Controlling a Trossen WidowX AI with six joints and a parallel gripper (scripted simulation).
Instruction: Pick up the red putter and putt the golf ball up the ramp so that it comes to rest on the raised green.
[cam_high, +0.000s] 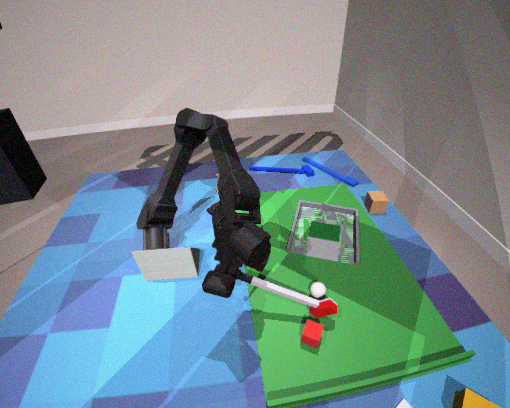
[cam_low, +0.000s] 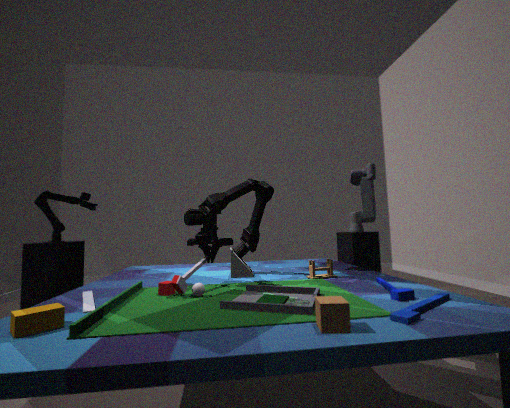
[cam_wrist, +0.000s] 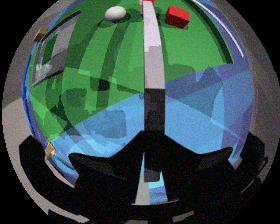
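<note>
The red putter lies 10 cm ahead of my gripper tip, 6 cm to the right of it and 1 cm below it. From my gripper tip the other things lie so: white golf ball: 21 cm ahead, 6 cm below, 5 cm to the right; then green mat: 29 cm ahead, 8 cm below, 6 cm to the left; then red cube: 16 cm to the right, 15 cm ahead, 6 cm below.
</note>
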